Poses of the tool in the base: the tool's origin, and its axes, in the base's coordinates. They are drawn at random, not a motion.
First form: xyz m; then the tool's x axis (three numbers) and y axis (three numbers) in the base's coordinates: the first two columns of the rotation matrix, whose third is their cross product.
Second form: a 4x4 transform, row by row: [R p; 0 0 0 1], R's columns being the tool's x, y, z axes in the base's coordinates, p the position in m. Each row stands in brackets. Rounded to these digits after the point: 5 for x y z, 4 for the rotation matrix.
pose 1, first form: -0.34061 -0.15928 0.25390 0.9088 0.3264 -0.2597 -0.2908 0.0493 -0.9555
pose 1, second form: [[0.9088 -0.2908 -0.2991 -0.34061], [0.3264 0.0493 0.9439 -0.15928], [-0.2597 -0.9555 0.1397 0.25390], [0 0 0 1]]
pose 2, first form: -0.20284 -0.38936 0.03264 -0.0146 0.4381 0.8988 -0.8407 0.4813 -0.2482
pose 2, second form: [[-0.0146 -0.8407 -0.5413 -0.20284], [0.4381 0.4813 -0.7592 -0.38936], [0.8988 -0.2482 0.3613 0.03264], [0 0 0 1]]
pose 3, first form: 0.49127 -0.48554 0.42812 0.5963 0.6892 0.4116 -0.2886 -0.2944 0.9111
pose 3, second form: [[0.5963 -0.2886 0.7491 0.49127], [0.6892 -0.2944 -0.6621 -0.48554], [0.4116 0.9111 0.0234 0.42812], [0 0 0 1]]
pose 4, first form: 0.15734 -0.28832 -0.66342 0.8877 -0.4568 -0.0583 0.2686 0.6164 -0.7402
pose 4, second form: [[0.8877 0.2686 0.3741 0.15734], [-0.4568 0.6164 0.6414 -0.28832], [-0.0583 -0.7402 0.6699 -0.66342], [0 0 0 1]]
